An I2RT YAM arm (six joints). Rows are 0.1 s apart.
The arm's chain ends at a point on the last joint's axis. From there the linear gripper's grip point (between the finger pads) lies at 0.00 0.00 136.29 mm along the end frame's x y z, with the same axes.
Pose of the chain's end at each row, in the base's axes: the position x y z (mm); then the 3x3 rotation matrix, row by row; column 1 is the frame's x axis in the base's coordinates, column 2 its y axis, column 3 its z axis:
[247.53, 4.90, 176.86], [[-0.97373, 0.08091, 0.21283], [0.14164, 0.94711, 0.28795], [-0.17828, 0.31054, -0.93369]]
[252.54, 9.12, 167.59], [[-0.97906, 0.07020, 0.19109], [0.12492, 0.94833, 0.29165], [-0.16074, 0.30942, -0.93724]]
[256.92, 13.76, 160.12], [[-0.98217, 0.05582, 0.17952], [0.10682, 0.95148, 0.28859], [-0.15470, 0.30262, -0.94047]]
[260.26, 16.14, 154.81], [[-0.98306, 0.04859, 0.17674], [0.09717, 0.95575, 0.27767], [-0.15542, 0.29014, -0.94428]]
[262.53, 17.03, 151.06], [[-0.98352, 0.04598, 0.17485], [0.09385, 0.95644, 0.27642], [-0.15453, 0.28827, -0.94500]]
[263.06, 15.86, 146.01], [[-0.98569, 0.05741, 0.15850], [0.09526, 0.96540, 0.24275], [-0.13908, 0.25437, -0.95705]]
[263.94, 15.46, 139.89], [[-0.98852, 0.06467, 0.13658], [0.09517, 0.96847, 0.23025], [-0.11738, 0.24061, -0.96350]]
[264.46, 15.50, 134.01], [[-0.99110, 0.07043, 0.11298], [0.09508, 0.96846, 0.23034], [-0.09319, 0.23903, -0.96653]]
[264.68, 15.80, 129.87], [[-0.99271, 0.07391, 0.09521], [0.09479, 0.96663, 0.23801], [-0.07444, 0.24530, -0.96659]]
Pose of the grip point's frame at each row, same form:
[276.54, 44.14, 49.61], [[-0.97373, 0.08091, 0.21283], [0.14164, 0.94711, 0.28795], [-0.17828, 0.31054, -0.93369]]
[278.58, 48.87, 39.85], [[-0.97906, 0.07020, 0.19109], [0.12492, 0.94833, 0.29165], [-0.16074, 0.30942, -0.93724]]
[281.39, 53.09, 31.94], [[-0.98217, 0.05582, 0.17952], [0.10682, 0.95148, 0.28859], [-0.15470, 0.30262, -0.94047]]
[284.35, 53.98, 26.11], [[-0.98306, 0.04859, 0.17674], [0.09717, 0.95575, 0.27767], [-0.15542, 0.29014, -0.94428]]
[286.36, 54.70, 22.27], [[-0.98352, 0.04598, 0.17485], [0.09385, 0.95644, 0.27642], [-0.15453, 0.28827, -0.94500]]
[284.66, 48.94, 15.57], [[-0.98569, 0.05741, 0.15850], [0.09526, 0.96540, 0.24275], [-0.13908, 0.25437, -0.95705]]
[282.55, 46.84, 8.57], [[-0.98852, 0.06467, 0.13658], [0.09517, 0.96847, 0.23025], [-0.11738, 0.24061, -0.96350]]
[279.86, 46.89, 2.28], [[-0.99110, 0.07043, 0.11298], [0.09508, 0.96846, 0.23034], [-0.09319, 0.23903, -0.96653]]
[277.66, 48.24, -1.87], [[-0.99271, 0.07391, 0.09521], [0.09479, 0.96663, 0.23801], [-0.07444, 0.24530, -0.96659]]

